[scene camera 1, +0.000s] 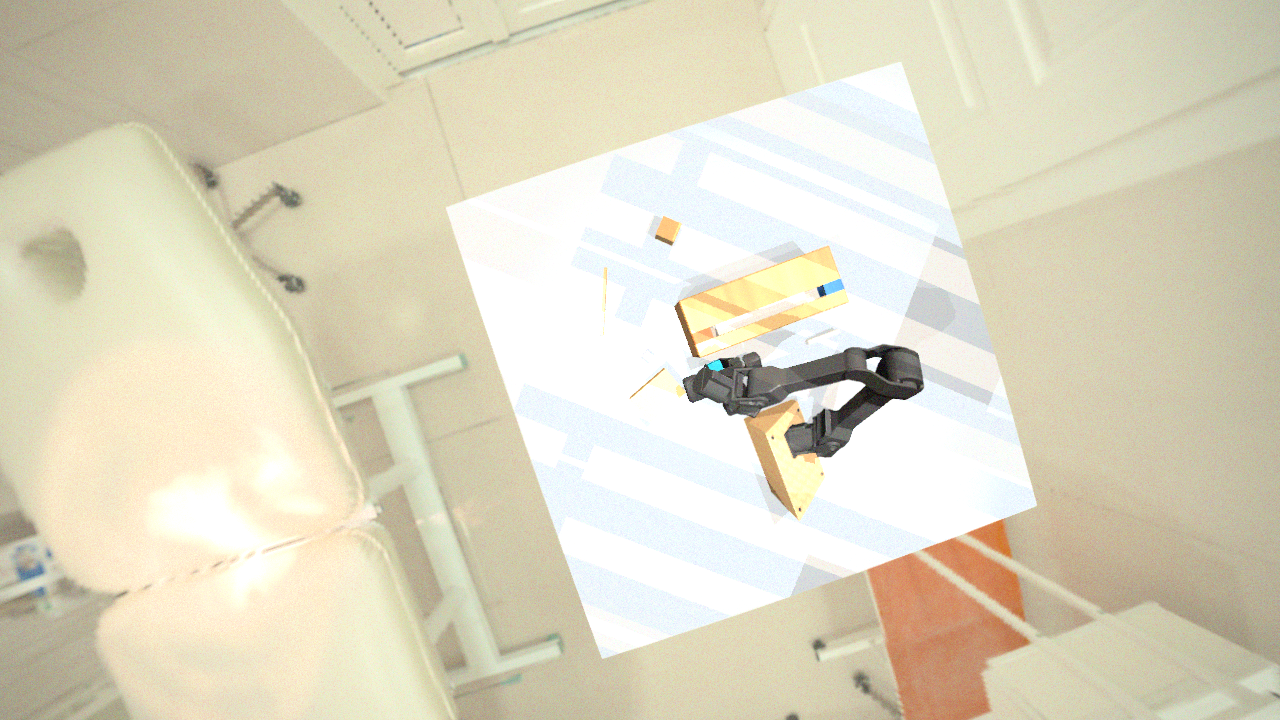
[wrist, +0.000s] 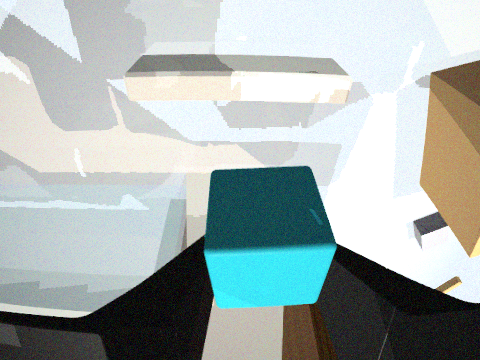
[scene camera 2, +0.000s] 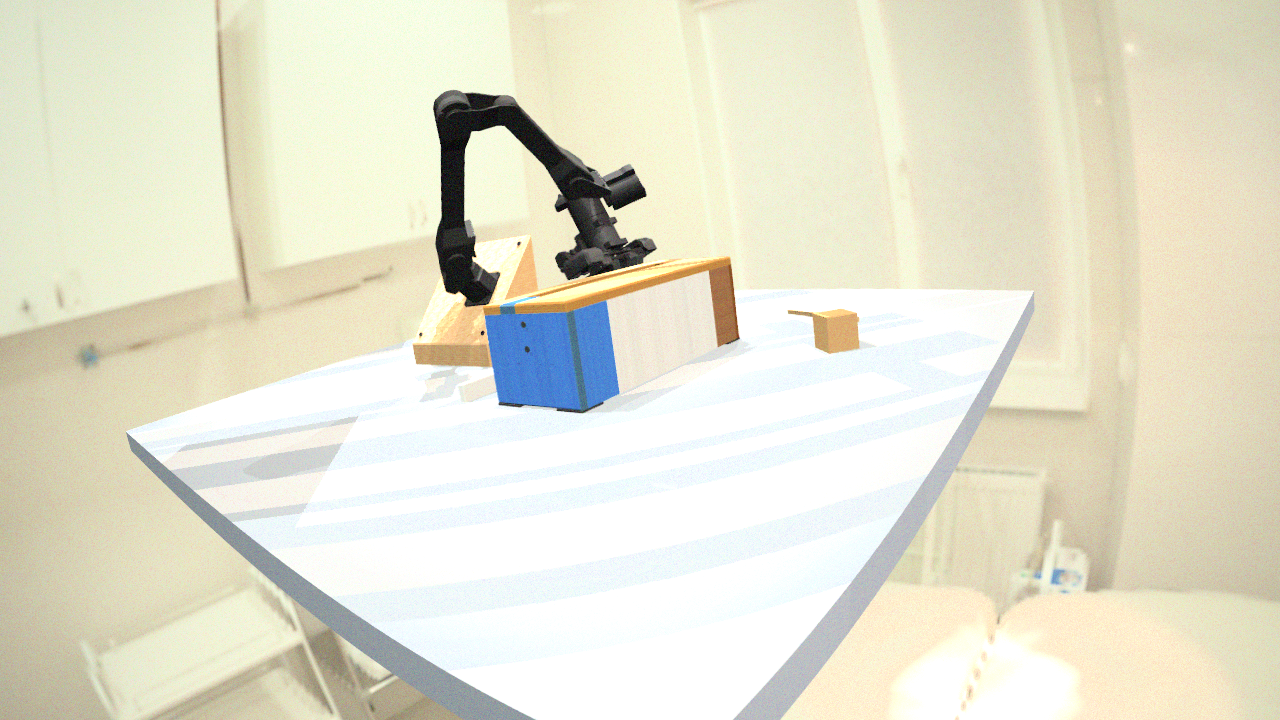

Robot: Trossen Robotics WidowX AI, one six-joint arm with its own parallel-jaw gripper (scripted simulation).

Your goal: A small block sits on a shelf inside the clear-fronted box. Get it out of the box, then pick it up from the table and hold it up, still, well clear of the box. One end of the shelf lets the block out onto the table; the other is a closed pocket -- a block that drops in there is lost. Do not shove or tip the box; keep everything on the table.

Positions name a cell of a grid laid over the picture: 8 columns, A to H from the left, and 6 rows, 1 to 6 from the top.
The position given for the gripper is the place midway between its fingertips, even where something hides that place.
In view: the gripper (scene camera 1: E4), a cyan block (wrist: E5), a long box (scene camera 2: D3) and a wooden cube (scene camera 2: F3).
The long box shows as well in scene camera 1 (scene camera 1: E3) and in the wrist view (wrist: B5). The gripper also shows in the wrist view (wrist: E5). Scene camera 2 misses the cyan block, which is hidden by the long box. The wrist view does not show the wooden cube: it is out of frame.
